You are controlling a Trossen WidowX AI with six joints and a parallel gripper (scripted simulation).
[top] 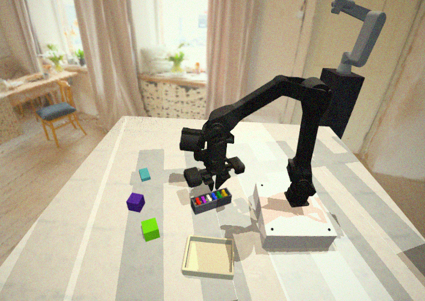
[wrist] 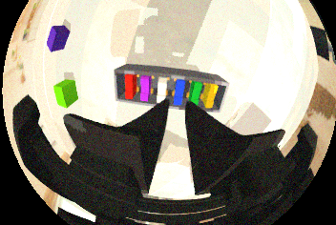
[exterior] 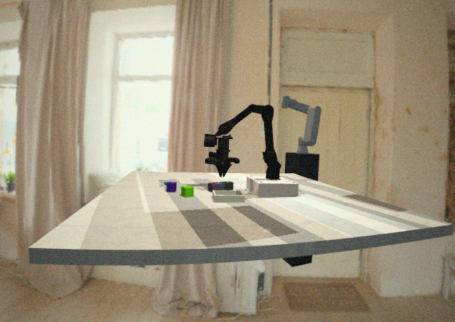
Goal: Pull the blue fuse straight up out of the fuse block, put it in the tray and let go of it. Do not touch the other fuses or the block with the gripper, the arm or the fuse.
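Right now my gripper tip is 40 mm above the blue fuse. Also, from my gripper tip: cream tray: 30 mm ahead, 190 mm to the left, 70 mm below.
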